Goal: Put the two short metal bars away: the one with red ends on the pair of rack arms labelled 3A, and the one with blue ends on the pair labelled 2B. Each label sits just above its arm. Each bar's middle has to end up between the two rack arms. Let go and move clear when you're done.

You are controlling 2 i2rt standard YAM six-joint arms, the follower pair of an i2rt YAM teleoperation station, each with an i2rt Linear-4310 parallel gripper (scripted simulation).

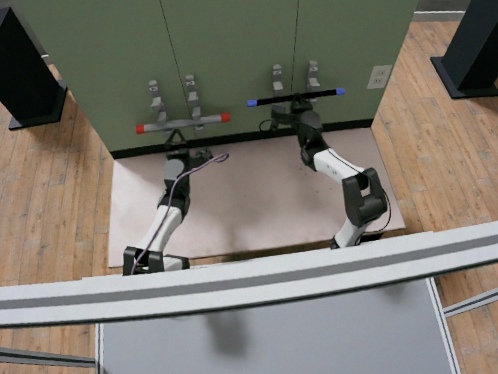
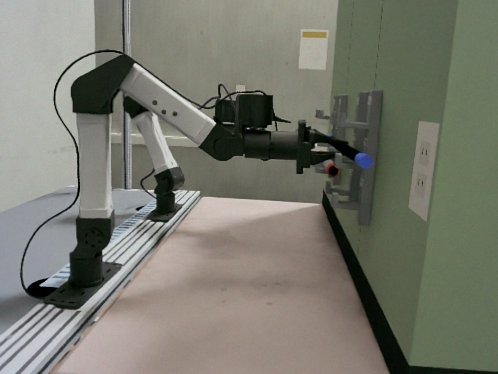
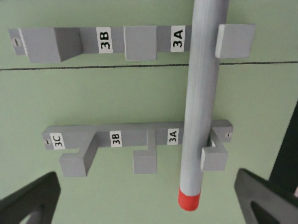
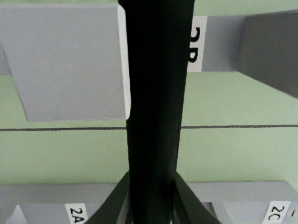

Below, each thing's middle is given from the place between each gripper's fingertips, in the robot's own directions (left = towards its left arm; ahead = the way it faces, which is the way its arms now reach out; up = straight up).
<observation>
I see the blue-ended black bar (image 4: 158,45) right at my right hand. From my right hand the other things lie so: red-ended grey bar (image 1: 225,117) (400 mm to the left, 80 mm below, 10 mm ahead); then outlet plate (image 2: 427,131) (310 mm to the right, 50 mm ahead, 10 mm above).
My left hand is 12 cm short of the red-ended grey bar and 6 cm above it. From my left hand the other things lie so: outlet plate (72 cm to the right, 17 cm ahead, 3 cm above); blue-ended black bar (40 cm to the right, 11 cm ahead, 2 cm above).
</observation>
